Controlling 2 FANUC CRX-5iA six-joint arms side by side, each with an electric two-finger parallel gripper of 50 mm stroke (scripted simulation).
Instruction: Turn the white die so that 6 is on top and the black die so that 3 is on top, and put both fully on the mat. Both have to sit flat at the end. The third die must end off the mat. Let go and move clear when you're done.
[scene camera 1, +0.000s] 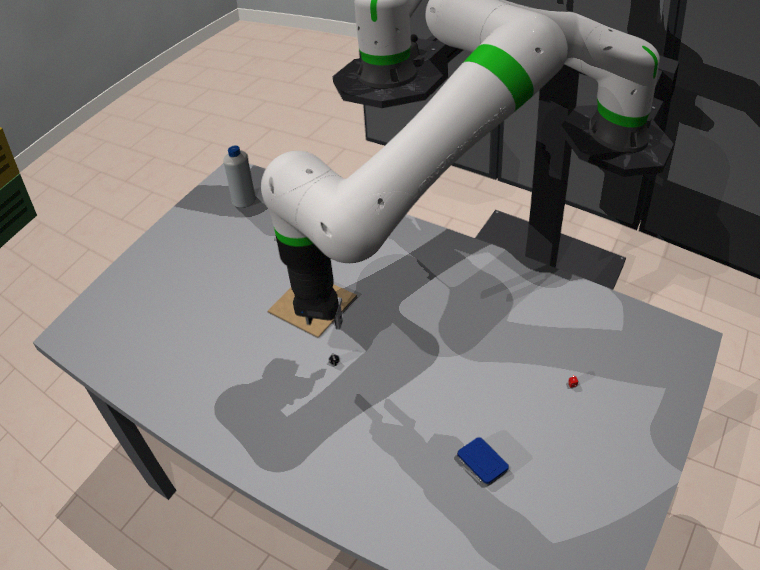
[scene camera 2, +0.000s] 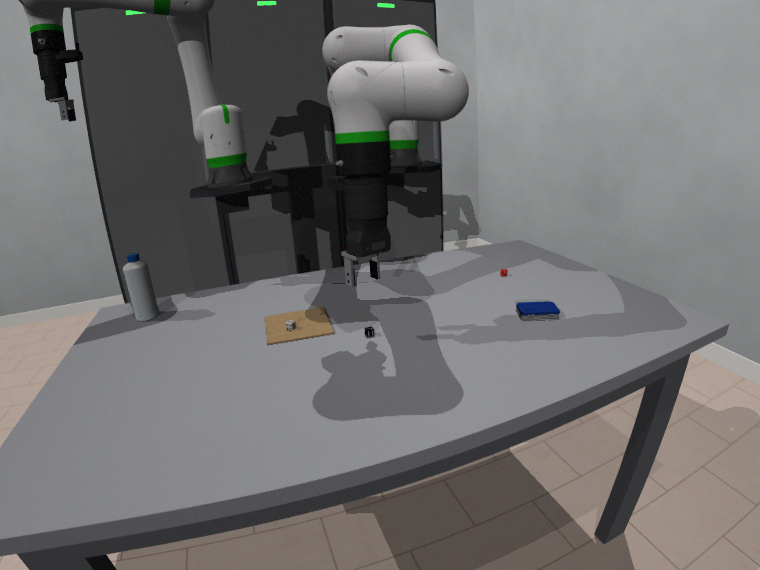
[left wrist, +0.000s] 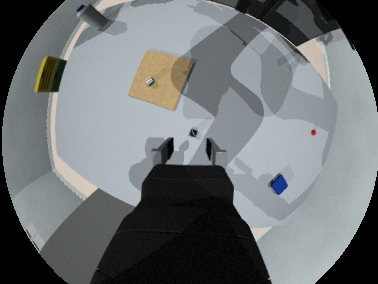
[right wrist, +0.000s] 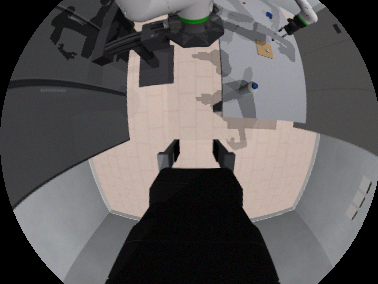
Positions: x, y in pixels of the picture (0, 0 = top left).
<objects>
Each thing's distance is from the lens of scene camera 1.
my left gripper (scene camera 1: 324, 323): 1.33 m
tan mat (scene camera 1: 283, 308): 1.53 m
blue-topped box (scene camera 1: 477, 456): 1.26 m
grey bottle (scene camera 1: 236, 163): 1.74 m
The marked spots on the blue-topped box and the grey bottle are 0.94 m apart.
</objects>
